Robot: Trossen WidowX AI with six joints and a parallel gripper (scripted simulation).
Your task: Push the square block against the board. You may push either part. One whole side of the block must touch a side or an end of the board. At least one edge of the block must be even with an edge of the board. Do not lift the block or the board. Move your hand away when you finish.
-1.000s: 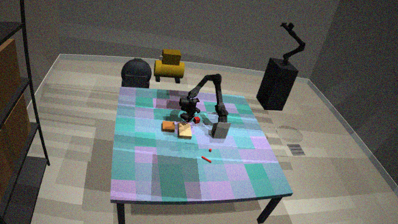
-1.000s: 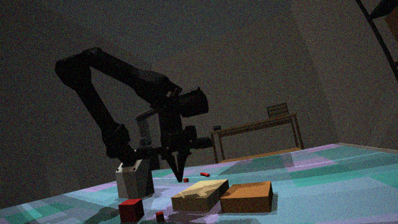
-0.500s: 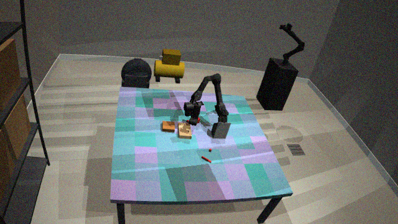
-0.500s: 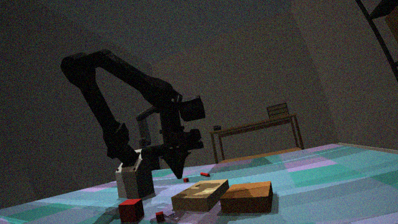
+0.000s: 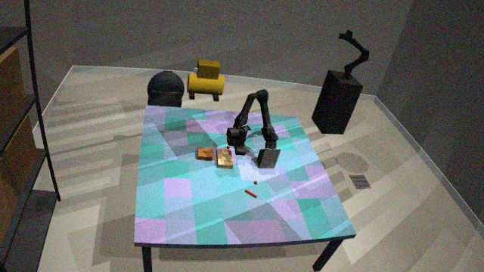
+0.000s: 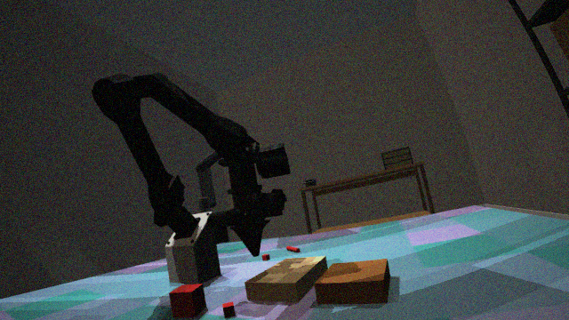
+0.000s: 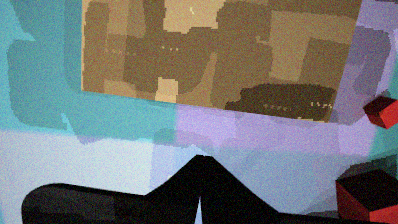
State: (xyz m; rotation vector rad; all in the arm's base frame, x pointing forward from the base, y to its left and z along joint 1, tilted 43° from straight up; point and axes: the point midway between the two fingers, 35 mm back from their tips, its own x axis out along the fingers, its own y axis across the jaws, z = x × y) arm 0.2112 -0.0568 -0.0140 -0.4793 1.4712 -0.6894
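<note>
Now: the board 70 mm ahead of my gripper tip, 40 mm below it and 10 mm to the right of it. Round my gripper tip: square block: 200 mm ahead, 50 mm to the right, 40 mm below; red stick: 300 mm to the left, 50 mm below, 30 mm behind.
</note>
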